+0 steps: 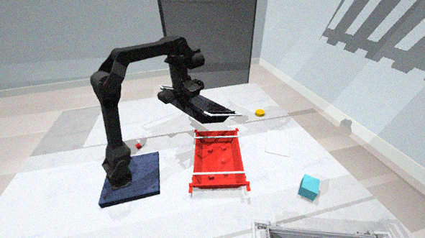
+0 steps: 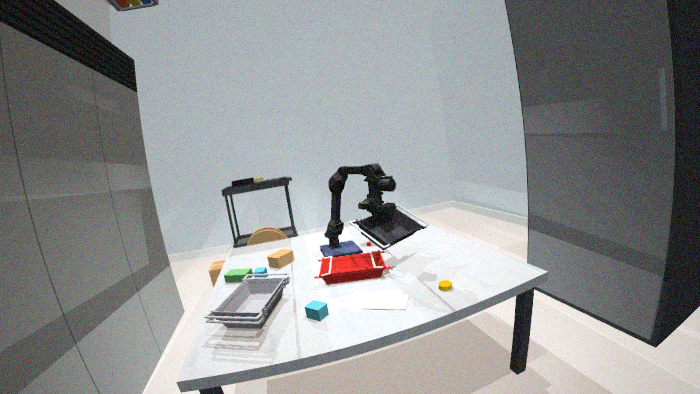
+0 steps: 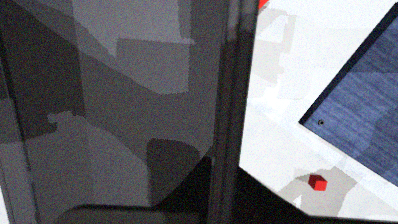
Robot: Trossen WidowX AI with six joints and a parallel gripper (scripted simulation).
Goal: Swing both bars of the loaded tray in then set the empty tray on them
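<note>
Now: the black tray 80 mm ahead of my gripper tip, 30 mm to the left of it and 10 mm below it. Also, from my gripper tip: yellow disc 430 mm ahead, 170 mm below, 40 mm to the left; then cream sheet 380 mm ahead, 180 mm to the right, 180 mm below.
</note>
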